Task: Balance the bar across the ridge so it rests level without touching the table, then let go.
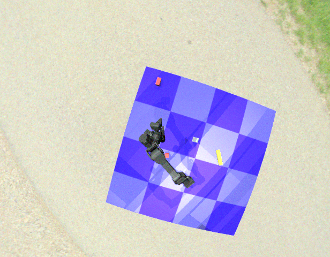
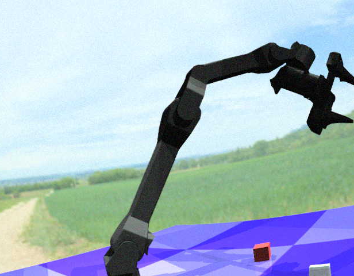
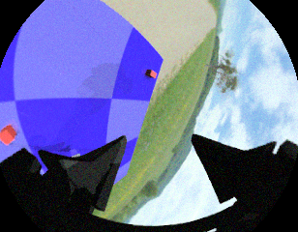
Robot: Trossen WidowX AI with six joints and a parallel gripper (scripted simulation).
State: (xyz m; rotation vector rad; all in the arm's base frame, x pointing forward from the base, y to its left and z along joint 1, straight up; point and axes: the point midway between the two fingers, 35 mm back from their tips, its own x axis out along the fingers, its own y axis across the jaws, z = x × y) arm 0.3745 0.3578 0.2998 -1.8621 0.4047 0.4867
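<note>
Right now my gripper tip is 560 mm to the left of the yellow bar, 270 mm above it and 130 mm past it. From my gripper tip the other things lie so: small red cube (270 mm below, 250 mm behind, 110 mm to the right).
</note>
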